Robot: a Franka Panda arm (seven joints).
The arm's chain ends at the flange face. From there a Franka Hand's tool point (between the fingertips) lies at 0.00 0.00 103.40 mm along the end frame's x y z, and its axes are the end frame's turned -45 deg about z.
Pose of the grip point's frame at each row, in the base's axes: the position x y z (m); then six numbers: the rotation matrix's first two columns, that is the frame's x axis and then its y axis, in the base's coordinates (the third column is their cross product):
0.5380, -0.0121, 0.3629, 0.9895, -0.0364, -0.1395, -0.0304, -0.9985, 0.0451
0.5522, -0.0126, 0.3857, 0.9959, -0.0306, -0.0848, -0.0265, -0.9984, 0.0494
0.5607, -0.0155, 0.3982, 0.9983, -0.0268, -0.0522, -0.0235, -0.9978, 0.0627
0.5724, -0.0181, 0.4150, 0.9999, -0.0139, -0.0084, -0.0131, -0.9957, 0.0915
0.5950, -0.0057, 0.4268, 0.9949, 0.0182, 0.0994, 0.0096, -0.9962, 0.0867
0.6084, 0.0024, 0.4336, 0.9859, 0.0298, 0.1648, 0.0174, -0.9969, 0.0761
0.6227, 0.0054, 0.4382, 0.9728, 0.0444, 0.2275, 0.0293, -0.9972, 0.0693
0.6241, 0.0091, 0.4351, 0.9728, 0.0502, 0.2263, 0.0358, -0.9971, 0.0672
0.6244, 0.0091, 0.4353, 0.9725, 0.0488, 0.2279, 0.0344, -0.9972, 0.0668
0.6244, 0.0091, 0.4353, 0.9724, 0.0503, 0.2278, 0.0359, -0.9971, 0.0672
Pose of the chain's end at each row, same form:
0.5526, -0.0079, 0.4652, 0.6782, -0.7318, -0.0668, -0.7212, -0.6803, 0.1305
0.5611, -0.0077, 0.4886, 0.6855, -0.7276, -0.0250, -0.7229, -0.6843, 0.0949
0.5663, -0.0092, 0.5013, 0.6893, -0.7245, 0.0074, -0.7225, -0.6866, 0.0812
0.5734, -0.0087, 0.5180, 0.6978, -0.7139, 0.0588, -0.7163, -0.6942, 0.0706
0.5846, 0.0031, 0.5293, 0.7103, -0.6916, 0.1316, -0.6967, -0.7173, -0.0090
0.5912, 0.0099, 0.5353, 0.7094, -0.6838, 0.1703, -0.6848, -0.7260, -0.0627
0.5989, 0.0117, 0.5386, 0.7086, -0.6737, 0.2099, -0.6672, -0.7365, -0.1119
0.6004, 0.0150, 0.5356, 0.7132, -0.6696, 0.2075, -0.6626, -0.7406, -0.1125
0.6006, 0.0150, 0.5357, 0.7120, -0.6706, 0.2084, -0.6633, -0.7396, -0.1139
0.6006, 0.0150, 0.5357, 0.7130, -0.6695, 0.2086, -0.6622, -0.7406, -0.1136

